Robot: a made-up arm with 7 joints.
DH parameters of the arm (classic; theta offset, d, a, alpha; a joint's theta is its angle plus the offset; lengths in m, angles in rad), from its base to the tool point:
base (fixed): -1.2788 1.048 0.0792 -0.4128
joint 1: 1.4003 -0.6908 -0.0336 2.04
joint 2: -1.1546 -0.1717 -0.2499 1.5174
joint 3: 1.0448 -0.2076 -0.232 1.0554
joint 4: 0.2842 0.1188 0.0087 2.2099
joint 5: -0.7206 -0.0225 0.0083 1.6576
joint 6: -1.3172 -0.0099 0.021 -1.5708
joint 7: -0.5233 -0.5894 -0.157 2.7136
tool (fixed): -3.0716 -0.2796 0 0
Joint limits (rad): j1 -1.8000..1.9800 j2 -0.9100..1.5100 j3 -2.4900..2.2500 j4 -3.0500..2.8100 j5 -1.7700..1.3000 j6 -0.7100..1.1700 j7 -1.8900..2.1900
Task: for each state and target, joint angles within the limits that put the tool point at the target. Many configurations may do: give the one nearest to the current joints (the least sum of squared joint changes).
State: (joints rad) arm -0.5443 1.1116 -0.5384 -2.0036 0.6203 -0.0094 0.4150
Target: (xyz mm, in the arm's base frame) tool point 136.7 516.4 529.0
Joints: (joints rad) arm -1.1760 0.6624 -0.1723 -1.7351 0.1659 0.0076 0.2679
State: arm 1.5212 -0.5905 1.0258 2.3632 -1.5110 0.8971 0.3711
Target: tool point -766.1 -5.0 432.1
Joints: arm 1.3197 -0.4729 1.2347 2.5279 -1.5465 1.0547 0.3332
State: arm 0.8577 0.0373 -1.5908 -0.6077 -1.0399 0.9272 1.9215
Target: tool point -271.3 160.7 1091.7
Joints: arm 0.4521 -0.2491 -1.1070 -0.6406 -1.3666 0.6740 1.6871
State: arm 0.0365 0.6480 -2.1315 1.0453 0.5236 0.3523 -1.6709
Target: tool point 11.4 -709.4 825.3
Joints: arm 0.5178 -0.0455 -2.4900 0.8881 0.5648 0.5051 -1.8508
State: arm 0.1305 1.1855 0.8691 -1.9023 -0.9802 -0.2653 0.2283
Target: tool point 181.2 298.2 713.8
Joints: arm -0.3694 1.0133 0.7133 -1.9177 -1.1040 -0.4202 0.2242
